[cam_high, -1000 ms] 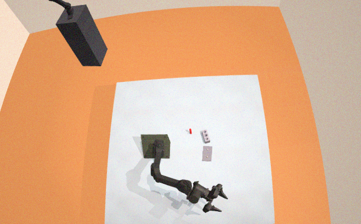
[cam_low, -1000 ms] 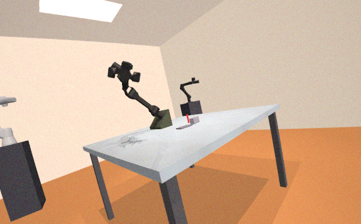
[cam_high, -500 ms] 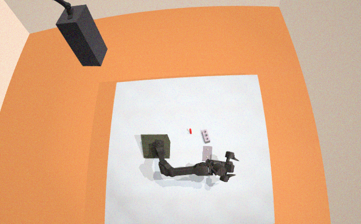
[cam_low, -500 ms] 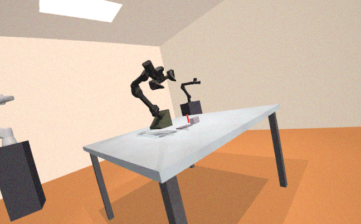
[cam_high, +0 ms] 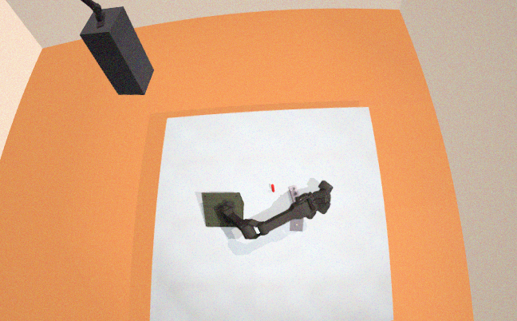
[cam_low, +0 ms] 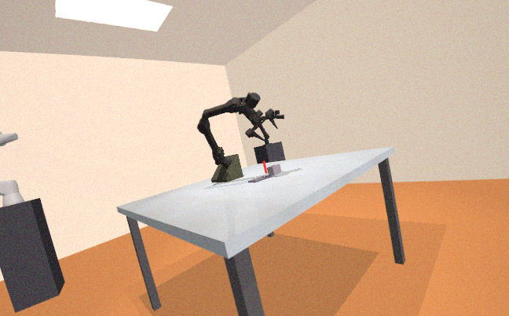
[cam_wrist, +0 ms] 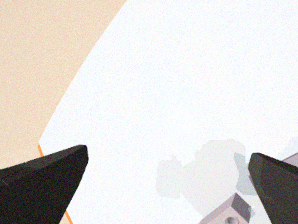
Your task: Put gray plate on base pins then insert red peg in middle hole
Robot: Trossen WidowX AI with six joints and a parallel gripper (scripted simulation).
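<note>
The gray plate is 150 mm behind my gripper tip, 90 mm to the left of it and 190 mm below it. Round my gripper tip: red peg (280 mm behind, 110 mm to the left, 190 mm below); base (130 mm behind, 40 mm to the right, 220 mm below).
</note>
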